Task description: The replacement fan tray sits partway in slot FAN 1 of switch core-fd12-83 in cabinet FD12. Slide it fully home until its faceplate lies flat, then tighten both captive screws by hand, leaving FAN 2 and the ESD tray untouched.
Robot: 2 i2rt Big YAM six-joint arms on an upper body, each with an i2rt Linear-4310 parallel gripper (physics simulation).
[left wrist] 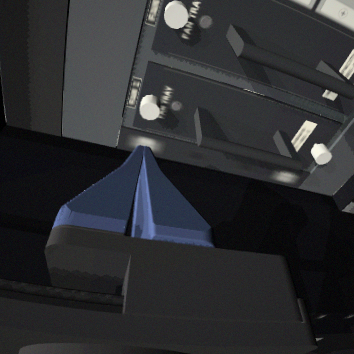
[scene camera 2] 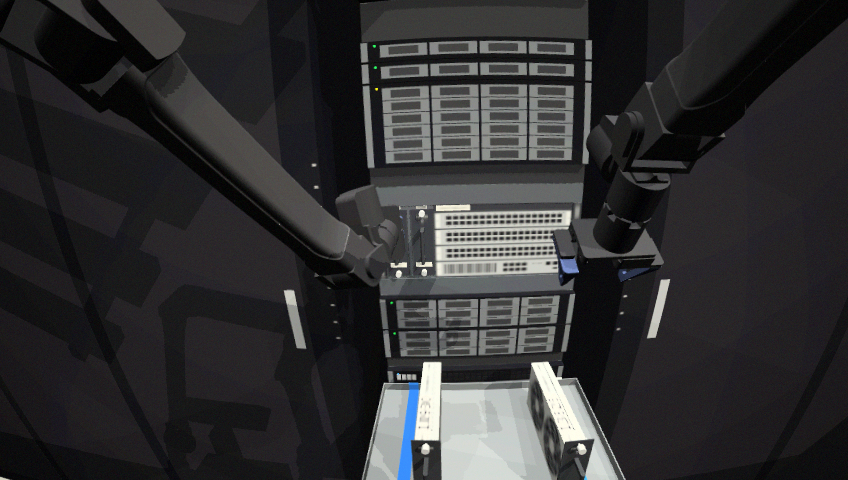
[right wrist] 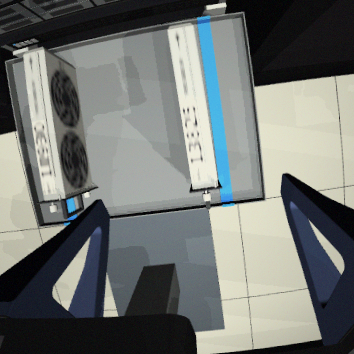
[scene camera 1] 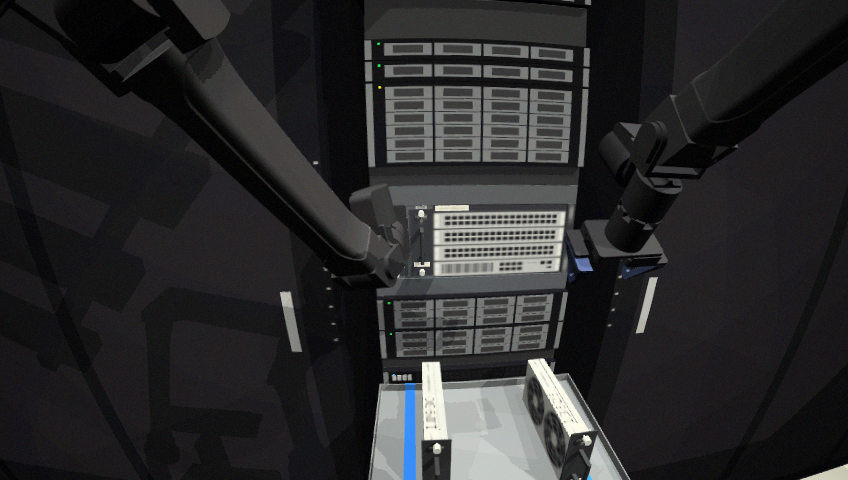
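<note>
The FAN 1 tray (left wrist: 175, 125) has a dark faceplate, a bar handle, an upper captive screw (left wrist: 150, 107) and a lower captive screw (left wrist: 321, 153), both white knobs. Its faceplate looks about level with the frame; a small gap or the screws' tightness cannot be told. In both scene views my left arm covers much or all of it. My left gripper (left wrist: 141, 154) is shut and empty, its tips just outside the faceplate's edge near the upper screw. FAN 2 (scene camera 1: 421, 243) (scene camera 2: 423, 243) (left wrist: 210, 55) sits beside it. My right gripper (scene camera 1: 608, 272) (scene camera 2: 598, 274) (right wrist: 190, 194) is open and empty.
The switch's pale line cards (scene camera 1: 499, 243) (scene camera 2: 499, 243) lie right of FAN 2. Below, the grey ESD tray (scene camera 1: 482, 416) (scene camera 2: 476, 416) (right wrist: 125, 150) holds two fan modules, one at the left (scene camera 1: 433, 398) (scene camera 2: 429, 398) and one at the right (scene camera 1: 556, 410) (scene camera 2: 556, 410) in the scene views.
</note>
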